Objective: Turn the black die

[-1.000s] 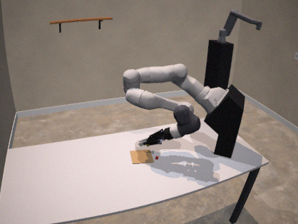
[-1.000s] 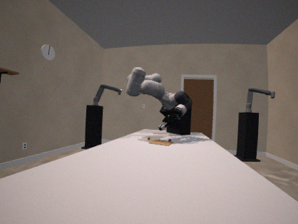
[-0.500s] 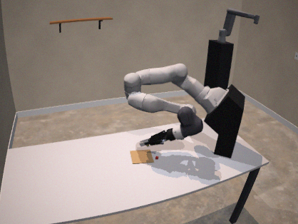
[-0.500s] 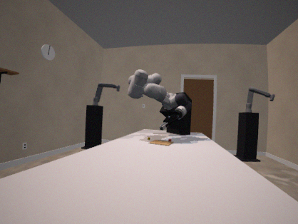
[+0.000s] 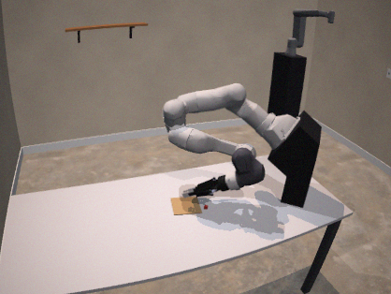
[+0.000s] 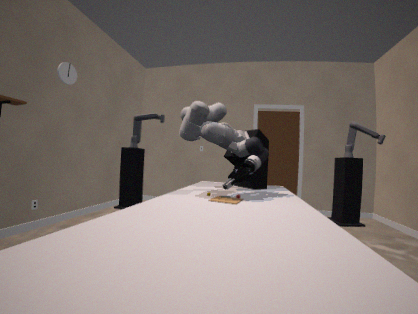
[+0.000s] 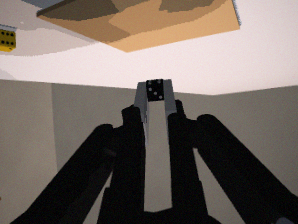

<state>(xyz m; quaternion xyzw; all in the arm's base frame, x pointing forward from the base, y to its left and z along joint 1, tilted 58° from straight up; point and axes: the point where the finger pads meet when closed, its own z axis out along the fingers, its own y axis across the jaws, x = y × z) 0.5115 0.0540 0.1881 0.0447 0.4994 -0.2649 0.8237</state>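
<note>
The tan mat is 8 cm below my hand, 1 cm to the right of it and 1 cm ahead of it. Also, from my hand: yellow die: 11 cm to the right, 9 cm behind, 8 cm below; then black die: 2 cm to the right, 2 cm below, 2 cm ahead; then red die: 8 cm below, 7 cm behind, 6 cm to the left.
</note>
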